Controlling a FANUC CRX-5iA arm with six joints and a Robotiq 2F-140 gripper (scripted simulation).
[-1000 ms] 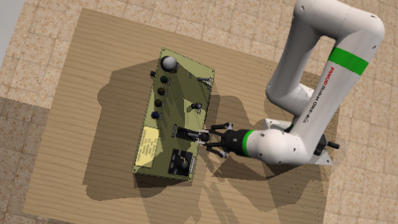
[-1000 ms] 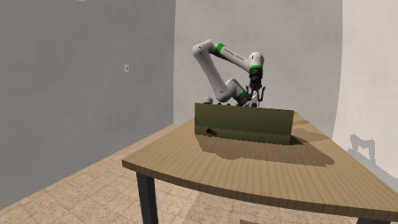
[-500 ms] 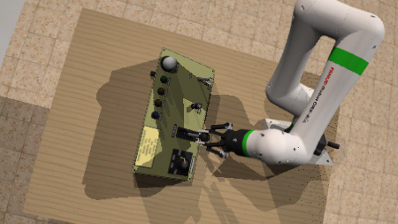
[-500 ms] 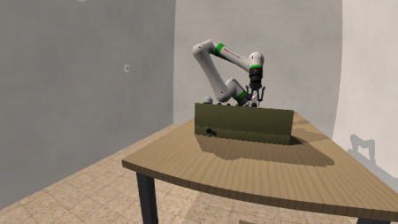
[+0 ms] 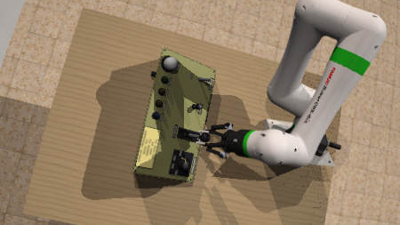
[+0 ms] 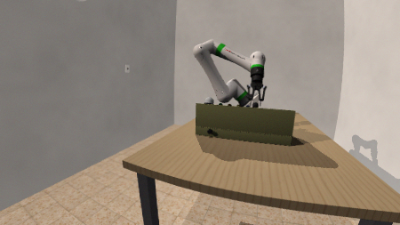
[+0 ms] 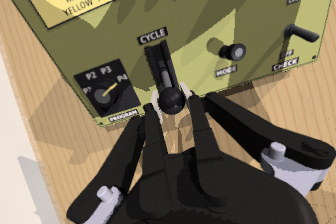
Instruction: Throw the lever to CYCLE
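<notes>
Now: the olive console 9 cm ahead of my hand, 6 cm to the right of it and 6 cm below it. From my hand the other things lie so: mode push knob (6 cm ahead, 11 cm to the right, 3 cm below); then rotary program selector (4 cm ahead, 11 cm to the left, 4 cm below); then toggle switch (7 cm ahead, 23 cm to the right, 4 cm below).
</notes>
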